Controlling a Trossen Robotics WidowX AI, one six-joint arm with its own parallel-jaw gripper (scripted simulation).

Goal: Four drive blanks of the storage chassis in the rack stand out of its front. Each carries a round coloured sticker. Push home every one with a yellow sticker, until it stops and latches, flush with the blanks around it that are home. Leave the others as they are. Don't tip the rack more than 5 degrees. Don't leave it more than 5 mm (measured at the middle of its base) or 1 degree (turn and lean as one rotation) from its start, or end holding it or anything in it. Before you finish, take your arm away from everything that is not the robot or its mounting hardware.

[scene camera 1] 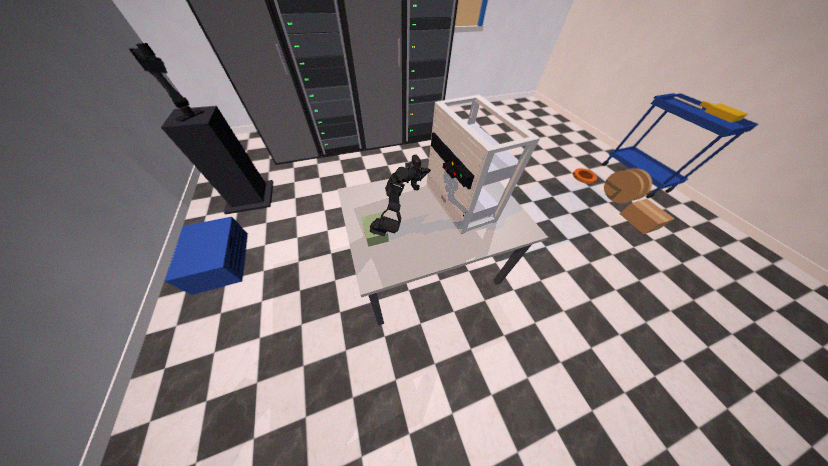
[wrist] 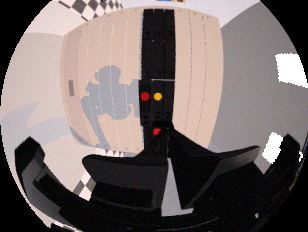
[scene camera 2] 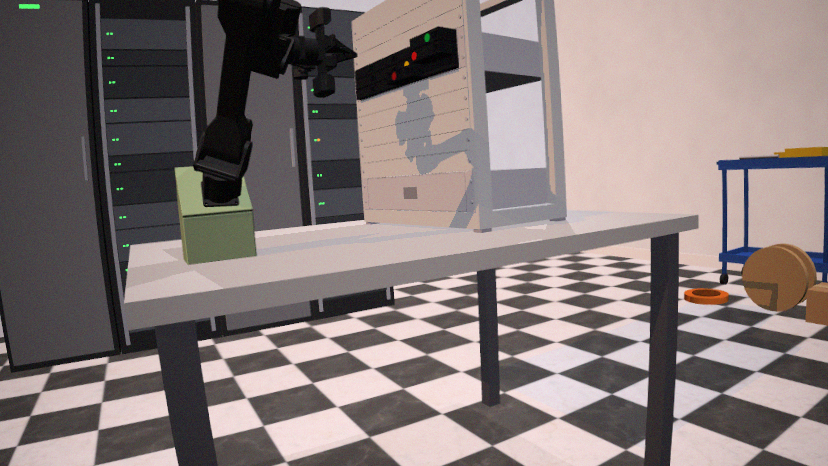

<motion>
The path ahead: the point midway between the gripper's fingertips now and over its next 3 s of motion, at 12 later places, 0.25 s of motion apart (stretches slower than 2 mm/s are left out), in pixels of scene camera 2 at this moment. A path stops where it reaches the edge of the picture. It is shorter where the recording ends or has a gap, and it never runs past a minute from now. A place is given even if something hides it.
My gripper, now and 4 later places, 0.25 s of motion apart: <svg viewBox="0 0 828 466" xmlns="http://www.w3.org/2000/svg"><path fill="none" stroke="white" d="M356 55L340 54L326 54L320 54L319 55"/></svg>
</motion>
